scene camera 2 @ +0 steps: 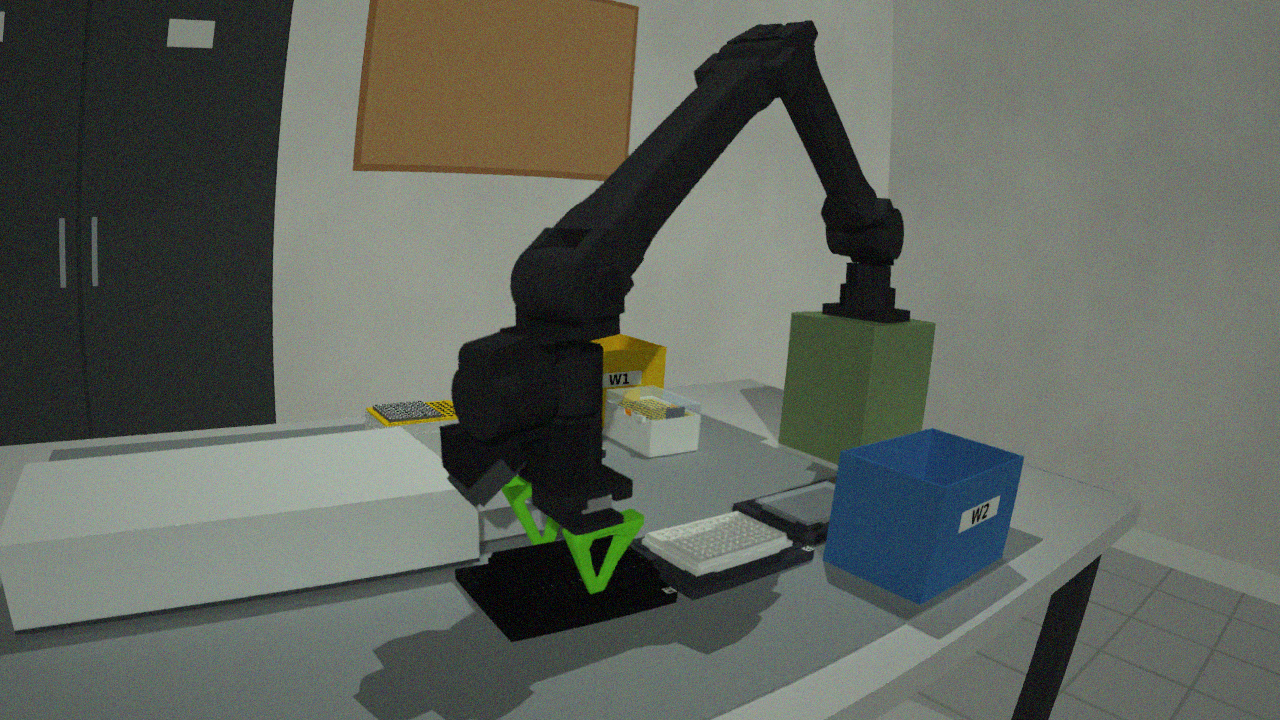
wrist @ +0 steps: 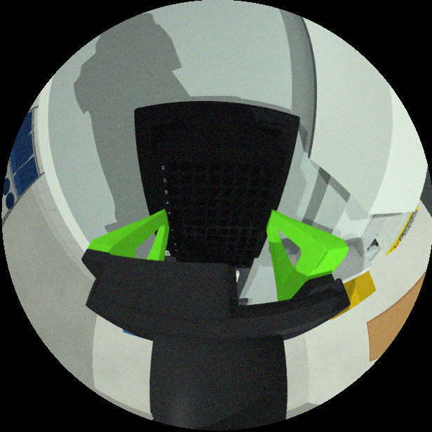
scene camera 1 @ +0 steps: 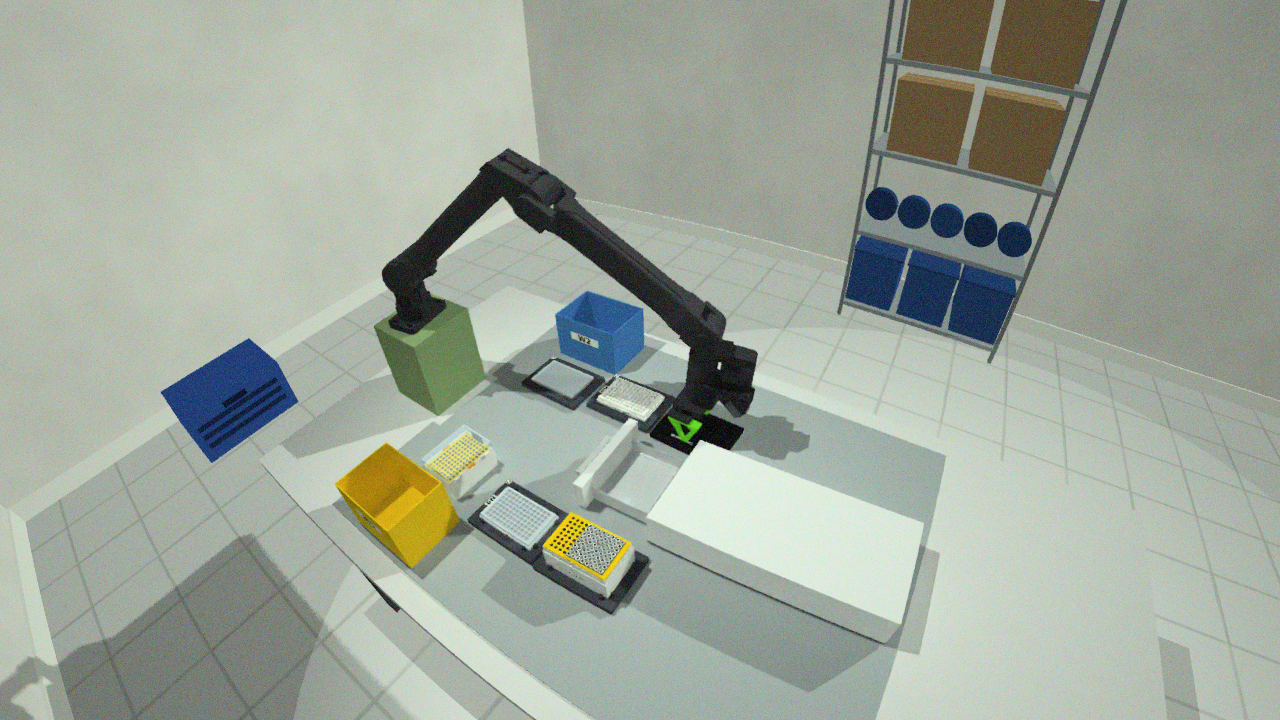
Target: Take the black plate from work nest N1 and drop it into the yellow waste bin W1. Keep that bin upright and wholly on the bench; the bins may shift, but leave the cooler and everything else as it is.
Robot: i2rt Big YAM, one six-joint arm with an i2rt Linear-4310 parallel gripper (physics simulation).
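Seen in the pictures: gripper, between the fingertips: (scene camera 2: 569,571) (scene camera 1: 693,428); arm's base, origin of its link: (scene camera 2: 866,317) (scene camera 1: 418,316).
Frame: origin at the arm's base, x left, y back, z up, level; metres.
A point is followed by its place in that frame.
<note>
The black plate (scene camera 1: 713,429) @(y -0.680, x 0.098, z -0.175 m) (scene camera 2: 529,582) @(y -0.693, x 0.109, z -0.174 m) (wrist: 220,190) lies flat in the black work nest N1 (scene camera 2: 519,624) @(y -0.724, x 0.137, z -0.192 m) (wrist: 215,114); black on black, any small gap between them cannot be made out. My gripper (scene camera 1: 695,428) @(y -0.637, x 0.094, z -0.185 m) (scene camera 2: 570,562) @(y -0.637, x 0.094, z -0.185 m) (wrist: 217,214) points down with its green fingers on the two long sides of the plate, and it is shut on the black plate. The yellow waste bin W1 (scene camera 1: 402,519) @(y -0.303, x -0.399, z -0.087 m) (scene camera 2: 646,360) @(y -0.180, x -0.285, z -0.104 m) (wrist: 361,294) stands upright on the bench, near its edge; the arm partly hides it in scene camera 2.
A white box with yellow contents (scene camera 1: 460,461) @(y -0.274, x -0.220, z -0.135 m) (scene camera 2: 657,436) @(y -0.287, x -0.147, z -0.175 m) stands beside W1. A large white unit (scene camera 1: 787,528) @(y -0.885, x -0.125, z -0.121 m) (scene camera 2: 232,519) @(y -0.913, x -0.014, z -0.122 m) with an extended drawer (scene camera 1: 637,483) @(y -0.589, x -0.083, z -0.191 m) adjoins N1. A white plate (scene camera 1: 631,399) @(y -0.481, x 0.118, z -0.178 m) (scene camera 2: 717,540) @(y -0.486, x 0.136, z -0.179 m) sits in the neighbouring nest. Blue bin W2 (scene camera 1: 617,344) @(y -0.397, x 0.222, z -0.121 m) (scene camera 2: 895,528) @(y -0.406, x 0.289, z -0.140 m) stands beyond.
</note>
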